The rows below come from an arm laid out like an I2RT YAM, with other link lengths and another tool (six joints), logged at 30 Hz.
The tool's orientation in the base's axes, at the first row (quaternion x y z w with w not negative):
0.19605, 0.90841, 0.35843, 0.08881
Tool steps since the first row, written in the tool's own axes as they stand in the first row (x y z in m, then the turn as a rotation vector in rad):
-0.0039, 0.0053, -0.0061, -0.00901, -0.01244, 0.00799
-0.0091, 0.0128, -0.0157, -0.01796, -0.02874, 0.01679
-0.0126, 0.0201, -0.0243, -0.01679, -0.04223, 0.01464
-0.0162, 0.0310, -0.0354, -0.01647, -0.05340, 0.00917
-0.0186, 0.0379, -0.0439, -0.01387, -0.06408, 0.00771
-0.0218, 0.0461, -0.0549, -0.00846, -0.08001, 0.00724
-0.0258, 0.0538, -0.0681, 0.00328, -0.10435, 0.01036
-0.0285, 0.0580, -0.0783, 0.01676, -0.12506, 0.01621
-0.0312, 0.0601, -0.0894, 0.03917, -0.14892, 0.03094
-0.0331, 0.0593, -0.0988, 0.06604, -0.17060, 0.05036
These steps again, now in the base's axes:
0.0032, -0.0019, 0.0082, 0.00695, -0.00715, -0.01416
0.0073, -0.0050, 0.0204, 0.01296, -0.01634, -0.03155
0.0100, -0.0069, 0.0317, 0.00730, -0.02616, -0.03927
0.0131, -0.0080, 0.0473, 0.00209, -0.03684, -0.04296
0.0147, -0.0096, 0.0583, -0.00383, -0.04376, -0.04928
0.0167, -0.0123, 0.0720, -0.01354, -0.05239, -0.05998
0.0186, -0.0170, 0.0870, -0.03037, -0.06175, -0.07919
0.0192, -0.0216, 0.0973, -0.04690, -0.06629, -0.09793
0.0189, -0.0282, 0.1069, -0.06976, -0.06369, -0.12548
0.0176, -0.0353, 0.1132, -0.09462, -0.05488, -0.15504

